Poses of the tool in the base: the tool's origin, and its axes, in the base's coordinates. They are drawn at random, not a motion.
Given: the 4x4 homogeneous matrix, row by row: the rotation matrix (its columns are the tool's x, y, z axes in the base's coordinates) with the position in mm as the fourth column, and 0 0 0 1 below. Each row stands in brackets.
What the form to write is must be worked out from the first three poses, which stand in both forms.
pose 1, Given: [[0.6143 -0.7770 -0.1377 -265], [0.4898 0.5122 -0.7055 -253], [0.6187 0.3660 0.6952 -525], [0 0 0 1]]
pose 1, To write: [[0.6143 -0.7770 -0.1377 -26.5], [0.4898 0.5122 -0.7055 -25.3], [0.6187 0.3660 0.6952 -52.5], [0 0 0 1]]
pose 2, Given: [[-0.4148 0.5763 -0.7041 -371], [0.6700 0.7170 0.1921 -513], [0.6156 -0.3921 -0.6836 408], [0 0 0 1]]
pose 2, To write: [[-0.4148 0.5763 -0.7041 -37.1], [0.6700 0.7170 0.1921 -51.3], [0.6156 -0.3921 -0.6836 40.8], [0 0 0 1]]
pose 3, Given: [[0.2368 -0.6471 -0.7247 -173], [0.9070 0.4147 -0.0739 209], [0.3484 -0.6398 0.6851 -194], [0 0 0 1]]
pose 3, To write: [[0.2368 -0.6471 -0.7247 -17.3], [0.9070 0.4147 -0.0739 20.9], [0.3484 -0.6398 0.6851 -19.4], [0 0 0 1]]
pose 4, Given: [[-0.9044 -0.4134 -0.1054 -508], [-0.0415 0.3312 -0.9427 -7], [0.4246 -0.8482 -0.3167 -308], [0 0 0 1]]
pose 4, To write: [[-0.9044 -0.4134 -0.1054 -50.8], [-0.0415 0.3312 -0.9427 -0.7], [0.4246 -0.8482 -0.3167 -30.8], [0 0 0 1]]
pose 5, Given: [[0.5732 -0.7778 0.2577 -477], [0.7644 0.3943 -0.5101 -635], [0.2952 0.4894 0.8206 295], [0 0 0 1]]
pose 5, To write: [[0.5732 -0.7778 0.2577 -47.7], [0.7644 0.3943 -0.5101 -63.5], [0.2952 0.4894 0.8206 29.5], [0 0 0 1]]
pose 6, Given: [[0.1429 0.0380 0.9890 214], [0.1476 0.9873 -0.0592 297], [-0.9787 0.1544 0.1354 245], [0 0 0 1]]
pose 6, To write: [[0.1429 0.0380 0.9890 21.4], [0.1476 0.9873 -0.0592 29.7], [-0.9787 0.1544 0.1354 24.5], [0 0 0 1]]
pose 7, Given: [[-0.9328 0.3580 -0.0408 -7], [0.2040 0.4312 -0.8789 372], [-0.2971 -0.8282 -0.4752 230], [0 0 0 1]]
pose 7, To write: [[-0.9328 0.3580 -0.0408 -0.7], [0.2040 0.4312 -0.8789 37.2], [-0.2971 -0.8282 -0.4752 23.0], [0 0 0 1]]
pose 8, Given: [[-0.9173 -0.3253 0.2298 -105], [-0.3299 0.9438 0.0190 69], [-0.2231 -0.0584 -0.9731 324], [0 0 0 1]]
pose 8, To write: [[-0.9173 -0.3253 0.2298 -10.5], [-0.3299 0.9438 0.0190 6.9], [-0.2231 -0.0584 -0.9731 32.4], [0 0 0 1]]
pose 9, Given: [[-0.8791 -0.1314 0.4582 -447], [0.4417 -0.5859 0.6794 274], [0.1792 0.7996 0.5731 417], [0 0 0 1]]
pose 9, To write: [[-0.8791 -0.1314 0.4582 -44.7], [0.4417 -0.5859 0.6794 27.4], [0.1792 0.7996 0.5731 41.7], [0 0 0 1]]
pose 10, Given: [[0.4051 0.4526 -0.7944 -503], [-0.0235 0.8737 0.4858 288], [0.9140 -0.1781 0.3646 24], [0 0 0 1]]
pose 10, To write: [[0.4051 0.4526 -0.7944 -50.3], [-0.0235 0.8737 0.4858 28.8], [0.9140 -0.1781 0.3646 2.4], [0 0 0 1]]
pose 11, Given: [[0.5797 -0.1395 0.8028 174], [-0.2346 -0.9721 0.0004 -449], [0.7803 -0.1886 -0.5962 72], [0 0 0 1]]
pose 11, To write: [[0.5797 -0.1395 0.8028 17.4], [-0.2346 -0.9721 0.0004 -44.9], [0.7803 -0.1886 -0.5962 7.2], [0 0 0 1]]
